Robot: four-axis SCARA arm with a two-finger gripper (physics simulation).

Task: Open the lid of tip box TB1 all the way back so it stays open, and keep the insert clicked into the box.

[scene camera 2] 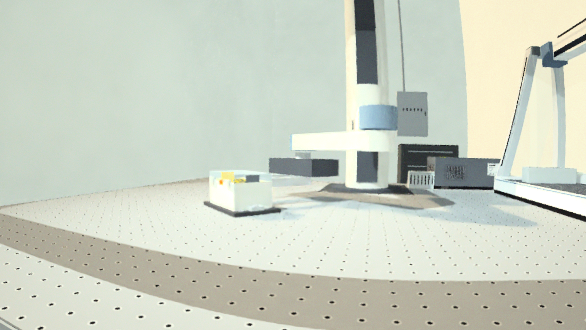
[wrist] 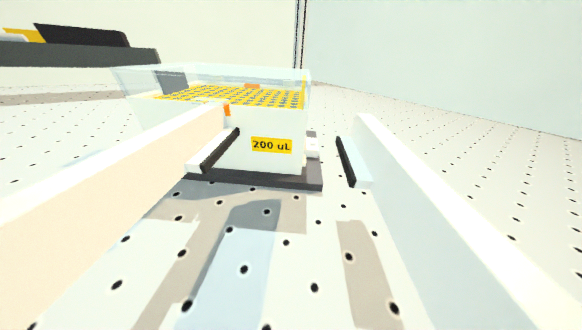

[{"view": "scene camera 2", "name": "grey unit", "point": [477, 176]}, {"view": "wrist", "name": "gripper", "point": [287, 123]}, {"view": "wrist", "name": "clear lid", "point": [213, 84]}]
